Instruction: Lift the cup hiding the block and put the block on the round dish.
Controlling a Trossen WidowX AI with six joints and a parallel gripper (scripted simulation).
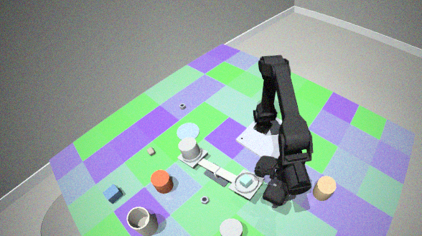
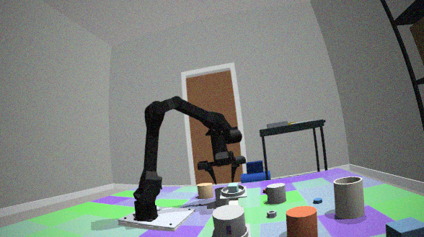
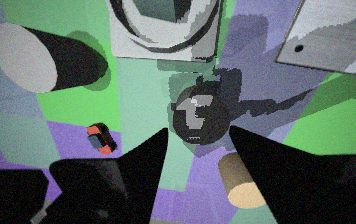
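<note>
Right now my gripper tip is 3 cm short of the pale teal block and 11 cm to the left of it. The rest, counted from my gripper tip: tan cylinder: 12 cm behind, 15 cm to the left, 5 cm below; then grey cup: 2 cm ahead, 39 cm to the right, 3 cm below; then red item: 19 cm ahead, 8 cm to the left, 7 cm below.
</note>
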